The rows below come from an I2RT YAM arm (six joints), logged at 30 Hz.
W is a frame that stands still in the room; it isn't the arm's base.
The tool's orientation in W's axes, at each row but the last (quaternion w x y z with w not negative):
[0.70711, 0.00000, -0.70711, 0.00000]
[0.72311, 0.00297, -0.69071, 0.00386]
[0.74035, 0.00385, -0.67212, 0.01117]
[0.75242, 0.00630, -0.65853, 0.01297]
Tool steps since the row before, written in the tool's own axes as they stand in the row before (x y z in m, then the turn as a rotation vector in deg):
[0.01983, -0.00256, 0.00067, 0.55, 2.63, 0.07]
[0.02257, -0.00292, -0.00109, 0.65, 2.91, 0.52]
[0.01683, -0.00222, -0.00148, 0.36, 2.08, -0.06]
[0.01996, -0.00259, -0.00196, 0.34, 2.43, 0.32]
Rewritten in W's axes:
[-0.00067, -0.00256, 0.01983, -0.07, 2.63, 0.55]
[0.00215, -0.00288, 0.02250, -0.52, 2.91, 0.67]
[0.00314, -0.00200, 0.01663, 0.05, 2.08, 0.33]
[0.00466, -0.00231, 0.01954, -0.34, 2.42, 0.36]

